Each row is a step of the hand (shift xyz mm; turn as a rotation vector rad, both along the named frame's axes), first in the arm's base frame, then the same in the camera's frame.
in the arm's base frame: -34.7 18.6 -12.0 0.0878 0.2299 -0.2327
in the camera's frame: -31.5 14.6 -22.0 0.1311 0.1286 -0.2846
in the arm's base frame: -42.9 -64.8 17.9 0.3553 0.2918 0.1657
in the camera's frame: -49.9 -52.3 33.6 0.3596 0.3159 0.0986
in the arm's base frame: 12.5 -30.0 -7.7 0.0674 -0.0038 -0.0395
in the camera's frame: 10.6 -31.3 4.8 0.0706 -0.0204 -0.0267
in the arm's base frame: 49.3 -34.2 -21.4 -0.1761 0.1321 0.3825
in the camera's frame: 48.2 -41.7 -1.7 -0.2033 0.2664 0.2872
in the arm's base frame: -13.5 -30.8 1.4 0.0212 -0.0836 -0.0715
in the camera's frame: -16.2 -27.7 10.2 0.0213 -0.1043 -0.0348
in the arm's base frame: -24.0 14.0 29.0 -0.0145 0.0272 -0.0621
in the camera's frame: -25.6 24.4 19.0 -0.0055 0.0041 -0.0690
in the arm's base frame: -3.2 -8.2 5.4 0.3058 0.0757 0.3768
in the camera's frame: -4.4 -5.6 7.4 0.2699 0.1908 0.3632
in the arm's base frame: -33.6 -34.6 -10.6 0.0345 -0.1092 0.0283
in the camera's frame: -35.1 -34.6 -2.2 0.0219 -0.0935 0.0685
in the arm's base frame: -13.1 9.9 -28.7 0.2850 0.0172 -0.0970
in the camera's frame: -9.1 -0.3 -31.8 0.2940 -0.0306 -0.0595
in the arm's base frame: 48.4 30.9 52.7 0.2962 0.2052 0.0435
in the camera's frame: 45.1 45.4 44.5 0.3065 0.1943 0.0074
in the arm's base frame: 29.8 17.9 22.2 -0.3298 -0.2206 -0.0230
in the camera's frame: 28.7 23.3 18.3 -0.3432 -0.2000 0.0127
